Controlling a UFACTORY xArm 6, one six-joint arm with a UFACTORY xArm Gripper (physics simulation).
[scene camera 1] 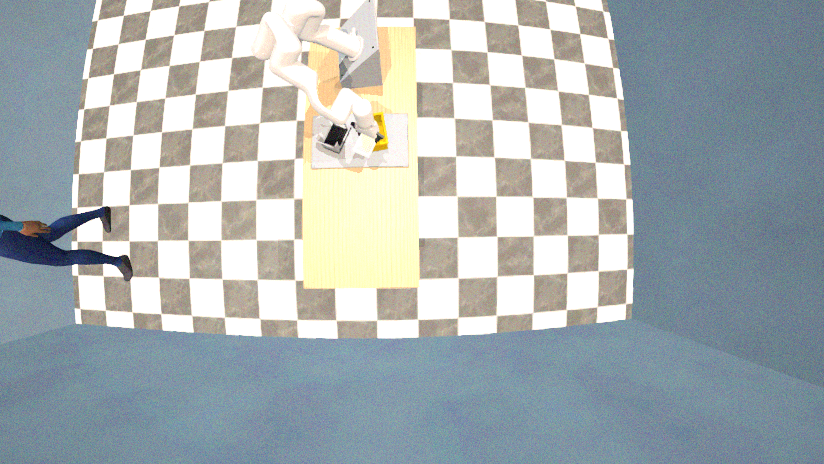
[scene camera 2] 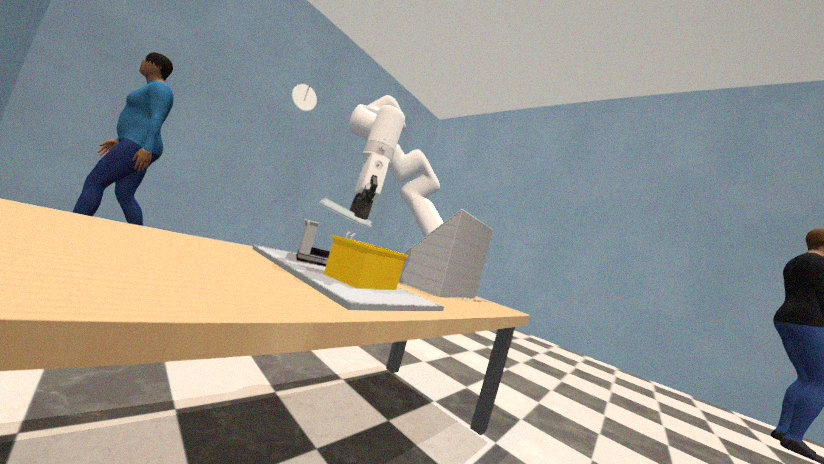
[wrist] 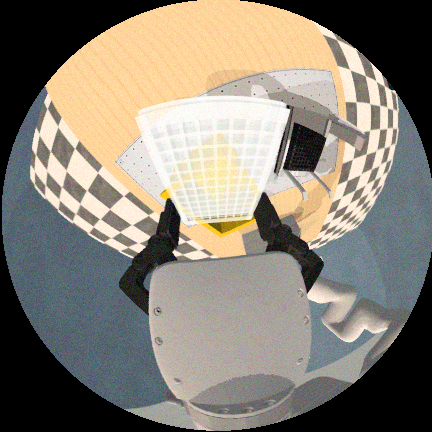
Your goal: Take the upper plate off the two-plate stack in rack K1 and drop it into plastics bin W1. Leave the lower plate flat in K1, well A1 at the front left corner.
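Pixels of known places: gripper, fingertip midpoint: (scene camera 1: 369, 137) (scene camera 2: 356, 218) (wrist: 216, 203); arm's base, origin of the base link: (scene camera 1: 356, 49) (scene camera 2: 440, 240).
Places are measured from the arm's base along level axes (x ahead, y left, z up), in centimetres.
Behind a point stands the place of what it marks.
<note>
My gripper (scene camera 1: 366, 132) {x 46.3, y 8.6, z -2.4 cm} (scene camera 2: 362, 210) {x 46.3, y 8.6, z -2.4 cm} (wrist: 216, 203) {x 46.3, y 8.6, z -2.4 cm} is shut on the upper plate (scene camera 1: 364, 146) {x 51.3, y 6.9, z -1.1 cm} (scene camera 2: 334, 205) {x 54.0, y 9.9, z -1.3 cm} (wrist: 215, 150) {x 52.1, y 6.3, z -0.8 cm}, a white, see-through gridded plate. It holds the plate in the air, tilted in scene camera 2, above the yellow plastics bin W1 (scene camera 1: 384, 130) {x 40.4, y 15.5, z -8.2 cm} (scene camera 2: 366, 265) {x 45.7, y 16.8, z -12.6 cm} (wrist: 222, 229) {x 31.8, y 13.0, z -9.0 cm}. The bin shows through the plate in the wrist view. The lower plate (scene camera 1: 334, 136) {x 41.5, y -11.3, z -14.3 cm} (wrist: 305, 147) {x 41.5, y -9.9, z -14.3 cm} is black and gridded, and looks flat inside the grey rack K1 (scene camera 1: 329, 147) {x 48.0, y -13.2, z -12.9 cm} (scene camera 2: 308, 233) {x 49.0, y -8.7, z -9.8 cm} (wrist: 346, 133) {x 45.4, y -17.0, z -9.6 cm}. Its A1 corner cannot be told.
Rack and bin stand side by side on a grey perforated board (scene camera 1: 397, 155) {x 50.2, y 22.2, z -18.0 cm} (scene camera 2: 397, 299) {x 40.0, y 23.7, z -18.1 cm} (wrist: 132, 159) {x 53.3, y 24.0, z -18.0 cm} on the wooden table (scene camera 1: 360, 230) {x 90.6, y 3.7, z -19.3 cm} (scene camera 2: 144, 276) {x 83.5, y 18.9, z -19.4 cm} (wrist: 150, 55) {x 69.2, y 9.0, z -19.4 cm}. A grey slanted block (scene camera 1: 363, 72) {x 10.0, y 3.7, z -5.1 cm} (scene camera 2: 455, 259) {x 4.2, y 12.1, z -5.6 cm} stands near the arm's base. Two people stand off the table.
</note>
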